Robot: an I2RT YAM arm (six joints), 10 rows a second.
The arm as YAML. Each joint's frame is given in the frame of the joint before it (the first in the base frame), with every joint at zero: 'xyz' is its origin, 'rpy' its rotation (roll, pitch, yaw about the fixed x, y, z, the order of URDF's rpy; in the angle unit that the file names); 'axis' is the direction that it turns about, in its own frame. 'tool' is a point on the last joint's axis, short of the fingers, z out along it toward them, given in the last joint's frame.
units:
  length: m
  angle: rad
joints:
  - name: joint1
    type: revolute
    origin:
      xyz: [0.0, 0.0, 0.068]
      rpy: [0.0, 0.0, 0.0]
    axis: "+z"
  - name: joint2
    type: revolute
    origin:
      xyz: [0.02, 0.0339, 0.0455]
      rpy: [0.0, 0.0, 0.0]
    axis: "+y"
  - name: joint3
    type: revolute
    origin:
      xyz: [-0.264, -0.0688, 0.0]
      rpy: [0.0, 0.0, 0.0]
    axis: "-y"
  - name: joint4
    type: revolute
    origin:
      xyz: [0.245, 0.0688, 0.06]
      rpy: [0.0, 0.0, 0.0]
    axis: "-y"
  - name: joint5
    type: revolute
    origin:
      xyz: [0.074, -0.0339, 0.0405]
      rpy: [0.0, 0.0, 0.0]
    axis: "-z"
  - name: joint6
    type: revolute
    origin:
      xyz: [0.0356, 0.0, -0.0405]
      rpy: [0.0, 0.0, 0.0]
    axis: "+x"
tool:
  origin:
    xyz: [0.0, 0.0, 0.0]
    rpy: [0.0, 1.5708, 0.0]
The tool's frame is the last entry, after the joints.
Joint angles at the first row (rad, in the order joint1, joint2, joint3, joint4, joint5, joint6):
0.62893, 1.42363, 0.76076, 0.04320, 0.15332, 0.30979
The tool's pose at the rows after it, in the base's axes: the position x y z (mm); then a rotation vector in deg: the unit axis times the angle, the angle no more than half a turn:
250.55, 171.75, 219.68, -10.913, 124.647, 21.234
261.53, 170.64, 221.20, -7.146, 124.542, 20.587
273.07, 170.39, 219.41, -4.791, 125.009, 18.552
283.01, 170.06, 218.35, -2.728, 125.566, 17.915
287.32, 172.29, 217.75, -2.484, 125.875, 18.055
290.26, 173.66, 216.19, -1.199, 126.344, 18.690
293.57, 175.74, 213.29, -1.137, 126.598, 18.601
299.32, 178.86, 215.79, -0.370, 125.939, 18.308
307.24, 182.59, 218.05, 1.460, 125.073, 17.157
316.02, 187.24, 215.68, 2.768, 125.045, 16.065
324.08, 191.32, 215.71, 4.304, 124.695, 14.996
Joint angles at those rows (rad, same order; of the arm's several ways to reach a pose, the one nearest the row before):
0.62131, 1.41581, 0.79758, 0.01852, 0.17483, 0.35423
0.59983, 1.44794, 0.82978, 0.02144, 0.19171, 0.38345
0.58143, 1.49091, 0.86506, 0.01540, 0.21470, 0.39268
0.56454, 1.52619, 0.89731, 0.00770, 0.21936, 0.40801
0.56297, 1.54616, 0.91574, 0.00463, 0.21632, 0.41262
0.56143, 1.56150, 0.92647, 0.00307, 0.21321, 0.43400
0.56143, 1.58144, 0.93569, 0.00913, 0.21323, 0.43563
0.56144, 1.60142, 0.96322, 0.01072, 0.22543, 0.44022
0.56144, 1.63052, 0.99996, 0.01074, 0.25599, 0.45244
0.56144, 1.67195, 1.03681, 0.00920, 0.27754, 0.46320
0.56144, 1.70572, 1.07516, 0.00307, 0.30209, 0.47549

